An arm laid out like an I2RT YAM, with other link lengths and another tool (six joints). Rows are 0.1 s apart.
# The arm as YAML. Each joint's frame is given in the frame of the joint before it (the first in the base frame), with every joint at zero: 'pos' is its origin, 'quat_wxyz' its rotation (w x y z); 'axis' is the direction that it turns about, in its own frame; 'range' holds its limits. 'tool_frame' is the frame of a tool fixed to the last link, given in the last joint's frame.
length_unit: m
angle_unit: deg
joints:
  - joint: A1
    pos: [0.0, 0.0, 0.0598]
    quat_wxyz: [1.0, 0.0, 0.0, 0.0]
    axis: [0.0, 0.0, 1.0]
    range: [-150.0, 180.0]
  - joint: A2
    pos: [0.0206, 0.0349, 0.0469]
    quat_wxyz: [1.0, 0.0, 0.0, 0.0]
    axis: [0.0, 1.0, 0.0]
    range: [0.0, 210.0]
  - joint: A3
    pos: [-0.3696, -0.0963, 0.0]
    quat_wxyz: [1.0, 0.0, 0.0, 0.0]
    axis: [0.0, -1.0, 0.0]
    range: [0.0, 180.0]
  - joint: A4
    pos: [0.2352, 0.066, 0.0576]
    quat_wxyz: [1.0, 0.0, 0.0, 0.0]
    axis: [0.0, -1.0, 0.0]
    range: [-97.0, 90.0]
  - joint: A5
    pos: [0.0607, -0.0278, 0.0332]
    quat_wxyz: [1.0, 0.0, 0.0, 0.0]
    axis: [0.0, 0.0, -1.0]
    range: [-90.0, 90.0]
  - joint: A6
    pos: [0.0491, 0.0, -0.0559]
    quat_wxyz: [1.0, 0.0, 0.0, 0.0]
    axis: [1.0, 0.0, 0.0]
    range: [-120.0, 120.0]
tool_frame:
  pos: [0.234, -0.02, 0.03]
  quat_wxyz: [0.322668, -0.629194, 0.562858, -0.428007]
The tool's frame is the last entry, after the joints.
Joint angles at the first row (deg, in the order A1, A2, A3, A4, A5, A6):
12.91 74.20 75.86 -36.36 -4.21 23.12
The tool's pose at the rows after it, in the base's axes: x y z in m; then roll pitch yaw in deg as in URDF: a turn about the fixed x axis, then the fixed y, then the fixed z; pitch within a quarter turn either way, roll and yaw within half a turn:
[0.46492 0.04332 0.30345 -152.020 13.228 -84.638]
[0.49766 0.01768 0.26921 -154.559 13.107 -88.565]
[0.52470 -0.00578 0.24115 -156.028 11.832 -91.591]
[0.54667 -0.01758 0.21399 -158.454 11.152 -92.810]
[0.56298 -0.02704 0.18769 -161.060 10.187 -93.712]
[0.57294 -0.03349 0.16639 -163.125 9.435 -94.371]
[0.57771 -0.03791 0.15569 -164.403 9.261 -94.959]
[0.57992 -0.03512 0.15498 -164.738 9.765 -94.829]
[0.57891 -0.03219 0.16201 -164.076 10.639 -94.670]
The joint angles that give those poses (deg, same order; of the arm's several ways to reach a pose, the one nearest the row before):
8.83 78.53 73.60 -30.53 -4.99 22.84
5.15 84.41 72.83 -26.37 -5.27 22.67
2.89 89.47 72.50 -22.55 -4.19 22.04
1.36 94.63 74.09 -21.47 -4.47 21.14
0.39 99.20 75.93 -21.45 -4.34 20.19
-0.15 102.49 77.15 -21.50 -4.07 19.60
-0.58 104.29 78.26 -22.08 -4.04 19.51
-0.53 104.80 79.08 -22.67 -4.52 19.76
-0.54 104.01 79.01 -22.63 -5.17 20.28

